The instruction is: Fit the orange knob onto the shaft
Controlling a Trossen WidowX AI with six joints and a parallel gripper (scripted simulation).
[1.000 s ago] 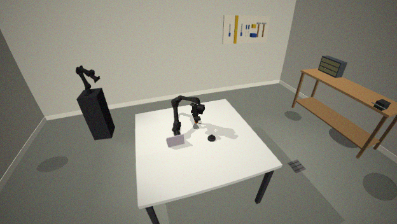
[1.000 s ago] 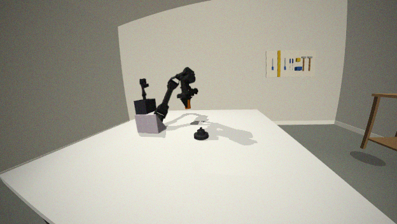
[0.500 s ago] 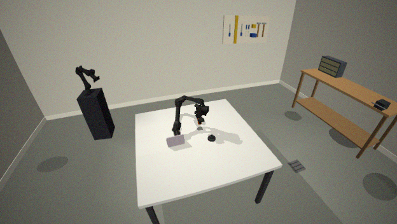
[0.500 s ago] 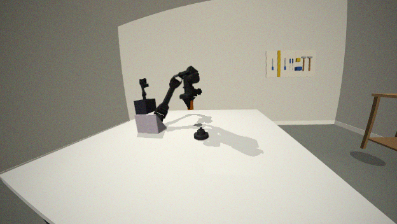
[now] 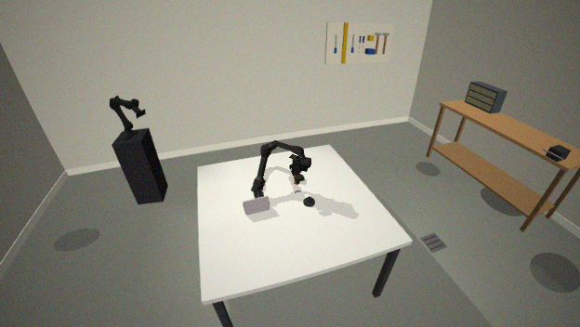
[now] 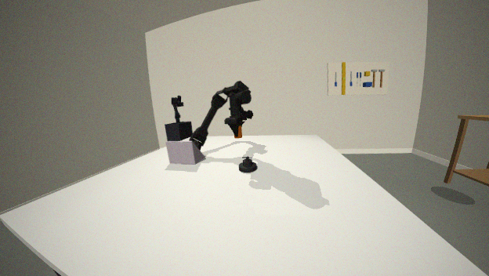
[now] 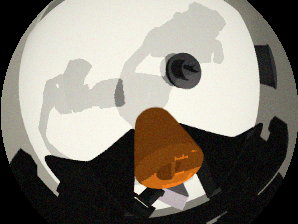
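The dark round pedestal is 70 mm ahead of my gripper tip, 90 mm to the right of it and 110 mm below it. The rest, counted from my gripper tip: orange knob (20 mm above).
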